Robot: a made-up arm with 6 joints.
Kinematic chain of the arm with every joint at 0, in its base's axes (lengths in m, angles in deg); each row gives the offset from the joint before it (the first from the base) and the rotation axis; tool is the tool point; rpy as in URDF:
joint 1: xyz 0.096 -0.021 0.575 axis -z
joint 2: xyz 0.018 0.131 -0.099 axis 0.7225 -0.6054 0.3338
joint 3: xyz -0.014 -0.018 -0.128 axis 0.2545 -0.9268 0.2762
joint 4: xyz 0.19 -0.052 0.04 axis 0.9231 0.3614 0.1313
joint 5: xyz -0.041 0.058 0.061 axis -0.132 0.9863 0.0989
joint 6: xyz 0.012 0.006 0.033 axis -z
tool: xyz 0.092 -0.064 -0.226 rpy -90 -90 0
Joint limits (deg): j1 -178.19..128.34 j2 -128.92..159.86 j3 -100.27..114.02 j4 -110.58..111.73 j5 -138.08..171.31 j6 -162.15..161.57
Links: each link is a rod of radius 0.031 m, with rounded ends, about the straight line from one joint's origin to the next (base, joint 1, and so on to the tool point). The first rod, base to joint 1, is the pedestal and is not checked.
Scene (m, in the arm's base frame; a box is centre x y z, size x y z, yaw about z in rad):
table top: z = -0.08
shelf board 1: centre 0.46 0 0.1 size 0.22 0.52 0.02 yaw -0.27
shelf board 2: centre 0.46 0 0.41 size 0.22 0.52 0.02 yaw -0.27
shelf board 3: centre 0.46 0 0.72 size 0.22 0.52 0.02 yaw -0.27
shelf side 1: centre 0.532 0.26 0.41 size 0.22 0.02 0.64 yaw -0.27
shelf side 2: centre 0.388 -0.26 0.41 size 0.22 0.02 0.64 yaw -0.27
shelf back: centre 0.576 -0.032 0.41 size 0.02 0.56 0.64 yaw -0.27
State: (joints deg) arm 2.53 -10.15 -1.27 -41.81 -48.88 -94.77
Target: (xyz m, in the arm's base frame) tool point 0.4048 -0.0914 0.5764
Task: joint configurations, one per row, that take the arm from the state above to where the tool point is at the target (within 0.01 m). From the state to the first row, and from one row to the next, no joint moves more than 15 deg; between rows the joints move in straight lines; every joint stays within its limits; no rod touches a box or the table.
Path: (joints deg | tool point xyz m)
1: -4.67 -21.19 10.91 -33.34 -37.89 -99.82 | 0.4008 0.1241 0.2781
2: -11.87 -32.22 23.09 -24.87 -26.90 -104.86 | 0.3353 0.1451 0.2775
3: -19.07 -43.26 35.27 -16.40 -15.90 -109.91 | 0.2556 0.1601 0.2791
4: -13.36 -32.47 48.10 -21.92 -8.13 -95.15 | 0.2943 0.1942 0.3551
5: -7.66 -21.68 60.94 -27.44 -0.35 -80.39 | 0.3168 0.1927 0.4443
6: -1.95 -10.89 73.78 -32.96 7.42 -65.63 | 0.3142 0.1566 0.5280
7: 3.75 -0.10 86.61 -38.48 15.20 -50.88 | 0.2852 0.0958 0.5858
8: 9.46 10.69 99.45 -44.00 22.98 -36.12 | 0.2388 0.0267 0.6029
9: 15.16 21.48 112.29 -49.52 30.75 -21.36 | 0.1931 -0.0328 0.5764
10: 19.34 15.92 99.95 -52.25 20.30 -29.24 | 0.2174 -0.0362 0.6086
11: 23.51 10.36 87.62 -54.98 9.86 -37.12 | 0.2549 -0.0390 0.6296
12: 27.69 4.80 75.29 -57.71 -0.59 -45.01 | 0.3032 -0.0463 0.6341
13: 31.87 -0.77 62.96 -60.44 -11.04 -52.89 | 0.3563 -0.0629 0.6172
14: 36.04 -6.33 50.63 -63.17 -21.49 -60.77 | 0.4048 -0.0914 0.5764

